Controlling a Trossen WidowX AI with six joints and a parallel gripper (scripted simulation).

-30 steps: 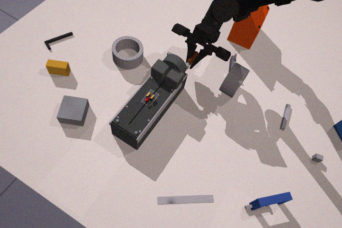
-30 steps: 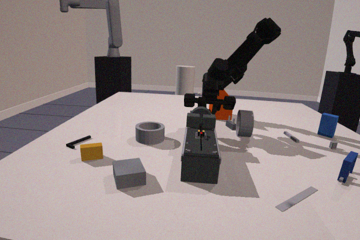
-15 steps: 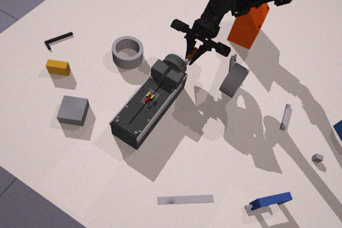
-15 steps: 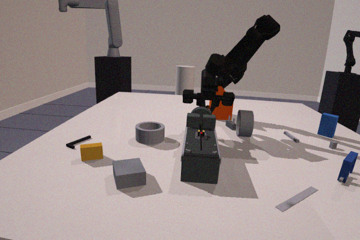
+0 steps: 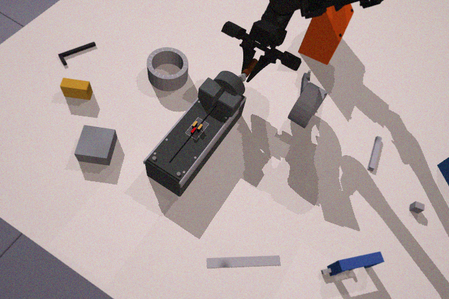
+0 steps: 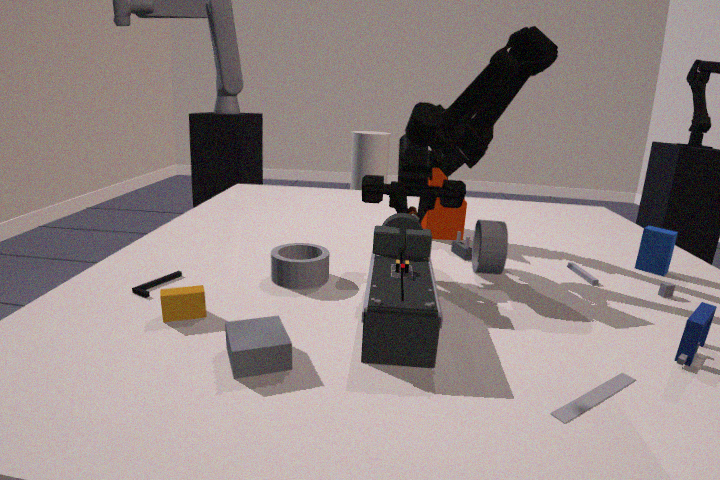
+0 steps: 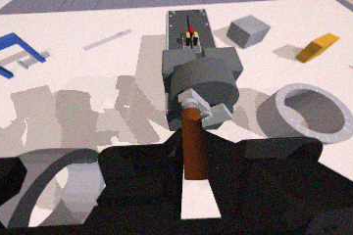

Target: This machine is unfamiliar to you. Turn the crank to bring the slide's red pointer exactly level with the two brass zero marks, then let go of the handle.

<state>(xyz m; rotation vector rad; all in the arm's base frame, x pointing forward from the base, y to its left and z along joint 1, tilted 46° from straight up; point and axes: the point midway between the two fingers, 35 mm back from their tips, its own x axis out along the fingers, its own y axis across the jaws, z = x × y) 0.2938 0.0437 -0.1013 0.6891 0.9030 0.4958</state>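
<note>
Right now my gripper tip is 180 mm short of the red pointer. From my gripper tip the other things lie so: grey cube: 320 mm ahead, 160 mm to the right, 70 mm below; yellow block: 240 mm ahead, 300 mm to the right, 70 mm below; crank handle: 20 mm behind, 30 mm above.
</note>
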